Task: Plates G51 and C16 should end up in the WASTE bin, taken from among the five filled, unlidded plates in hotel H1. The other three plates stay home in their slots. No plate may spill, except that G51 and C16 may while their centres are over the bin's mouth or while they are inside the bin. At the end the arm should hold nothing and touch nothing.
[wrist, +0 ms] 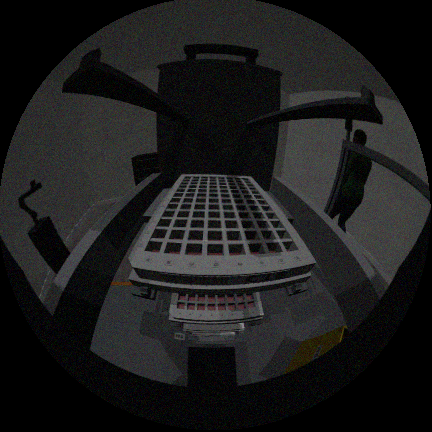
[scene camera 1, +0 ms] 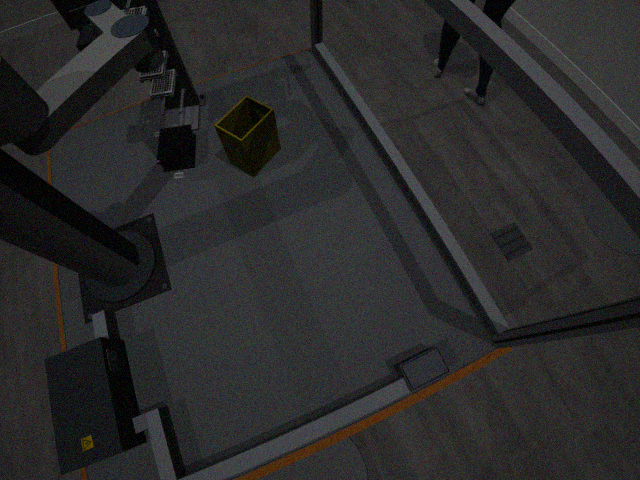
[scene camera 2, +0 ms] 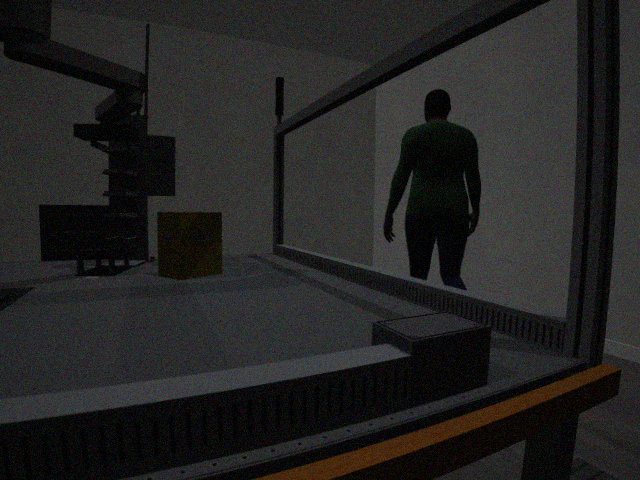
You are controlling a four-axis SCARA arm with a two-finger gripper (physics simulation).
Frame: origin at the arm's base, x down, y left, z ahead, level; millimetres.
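Seen in the pictures: gripper, fingertip midpoint: [wrist: 217, 182]; arm's base, origin of the base link: [scene camera 1: 122, 266].
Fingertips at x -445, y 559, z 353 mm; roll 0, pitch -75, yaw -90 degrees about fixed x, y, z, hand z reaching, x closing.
Pixels of each thing's top centre, then the offset from my fingertips to it. "spot": a spot on its surface instead.
- hotel H1, surface spot: [wrist: 218, 120] spot: dz +11, dx -59, dy +40 mm
- white plate, middle of its top: [wrist: 214, 263] [scene camera 2: 121, 170] dz -6, dx +81, dy -22 mm
- yellow WASTE bin, middle of its top: [scene camera 2: 190, 212] [scene camera 1: 244, 117] dz +215, dx +232, dy -328 mm
- black block, middle of its top: [wrist: 211, 373] [scene camera 2: 104, 251] [scene camera 1: 172, 141] dz -52, dx +362, dy -188 mm
- low box, middle of its top: [scene camera 2: 431, 324] [scene camera 1: 425, 368] dz +397, dx +357, dy -1227 mm
My gripper [wrist: 217, 182] is shut on a white, gridded plate [wrist: 220, 220], with one finger along each side. The plate looks level; its name is not readable. Below it in hotel H1 [wrist: 218, 120] [scene camera 2: 126, 160] another white plate [wrist: 216, 303] with reddish wells shows, and the edge of a lower one [wrist: 213, 327]. In scene camera 1, plates [scene camera 1: 162, 83] [scene camera 1: 153, 66] show beside the arm, which hides the fingers. The yellow WASTE bin [scene camera 1: 253, 149] [scene camera 2: 189, 245] [wrist: 317, 351] stands beside the hotel. Its inside is too dark to make out.
A black block [scene camera 1: 176, 147] [wrist: 212, 365] stands at the foot of the hotel. Long fence rails [scene camera 1: 413, 180] [scene camera 2: 387, 281] run along the far side. A low box [scene camera 1: 424, 367] [scene camera 2: 431, 356] stands at the corner. A person [scene camera 2: 439, 186] [wrist: 354, 175] stands outside the fence.
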